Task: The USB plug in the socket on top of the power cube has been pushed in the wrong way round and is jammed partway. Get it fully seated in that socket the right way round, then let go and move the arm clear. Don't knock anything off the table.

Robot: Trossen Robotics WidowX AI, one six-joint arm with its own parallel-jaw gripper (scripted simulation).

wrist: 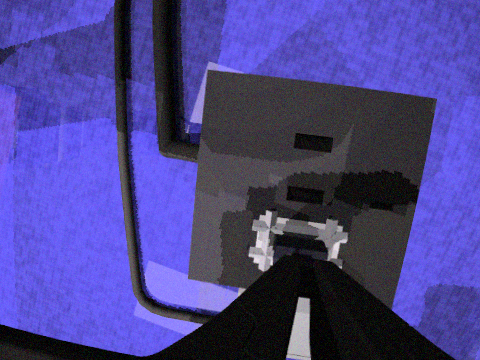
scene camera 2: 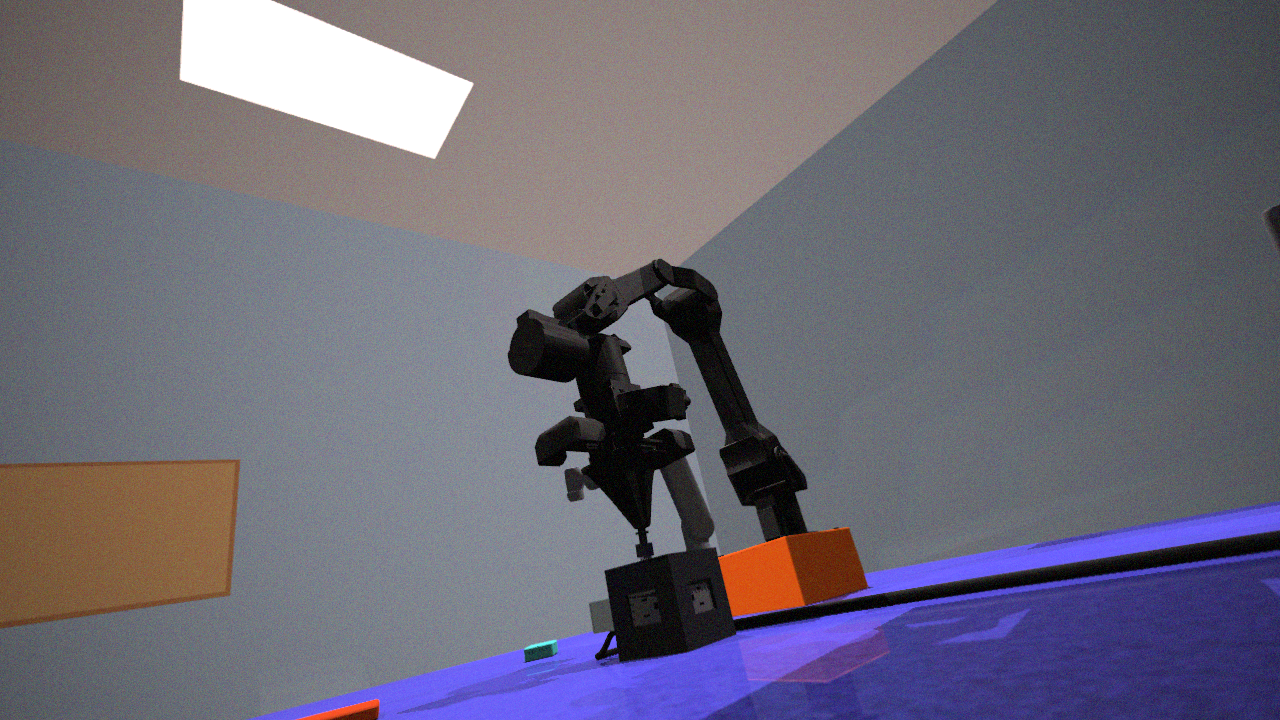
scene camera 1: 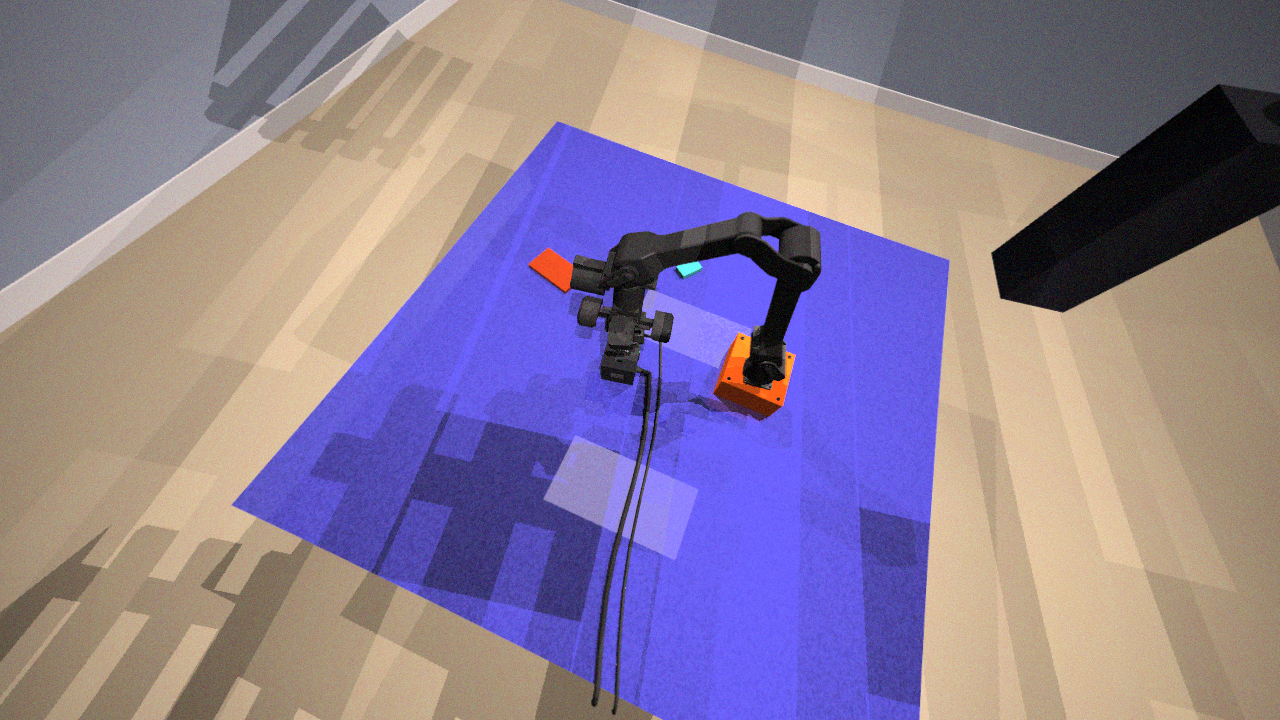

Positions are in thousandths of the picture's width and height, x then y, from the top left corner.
Scene:
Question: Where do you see a red flat piece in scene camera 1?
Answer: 431, 370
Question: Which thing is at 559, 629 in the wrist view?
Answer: An usb socket.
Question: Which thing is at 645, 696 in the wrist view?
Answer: An usb plug.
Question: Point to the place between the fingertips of my gripper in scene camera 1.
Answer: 487, 474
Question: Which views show my gripper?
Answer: The wrist view, scene camera 2 and scene camera 1: all of them.

